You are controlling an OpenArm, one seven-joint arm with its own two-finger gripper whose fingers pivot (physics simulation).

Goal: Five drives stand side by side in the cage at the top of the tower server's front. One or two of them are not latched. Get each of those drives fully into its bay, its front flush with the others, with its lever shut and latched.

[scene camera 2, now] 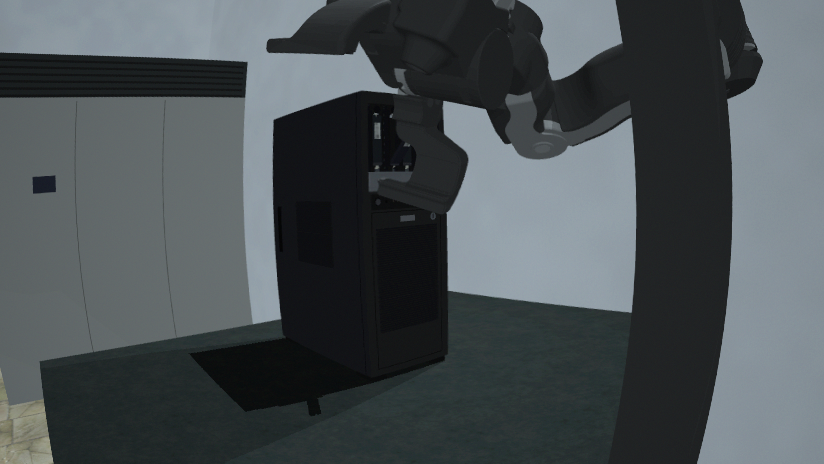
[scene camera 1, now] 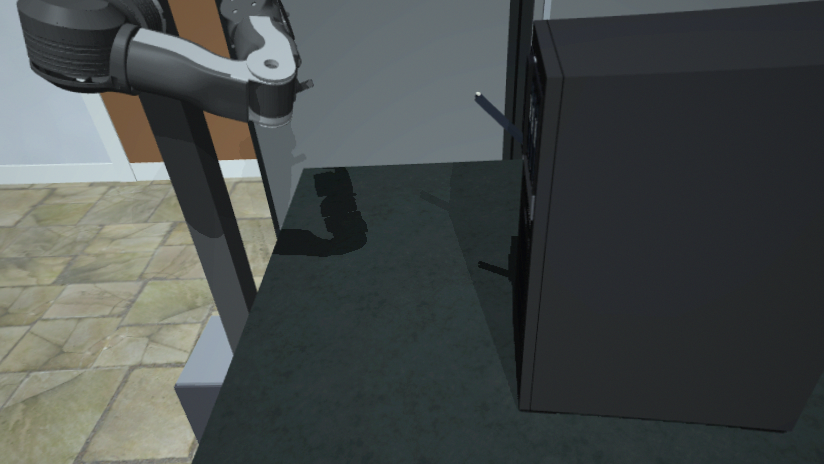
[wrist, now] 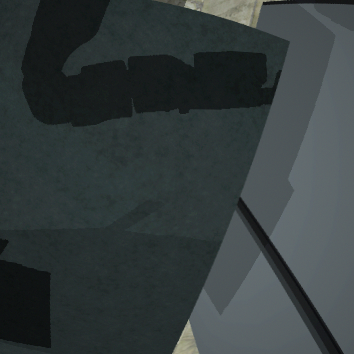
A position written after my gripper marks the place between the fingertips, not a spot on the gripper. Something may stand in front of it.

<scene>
In view: my gripper (scene camera 2: 361,138), a tower server (scene camera 1: 665,275) and an arm's post (scene camera 2: 683,168).
The tower server is seen too in scene camera 2 (scene camera 2: 362,279). The arm's post shows as well in scene camera 1 (scene camera 1: 181,132).
</scene>
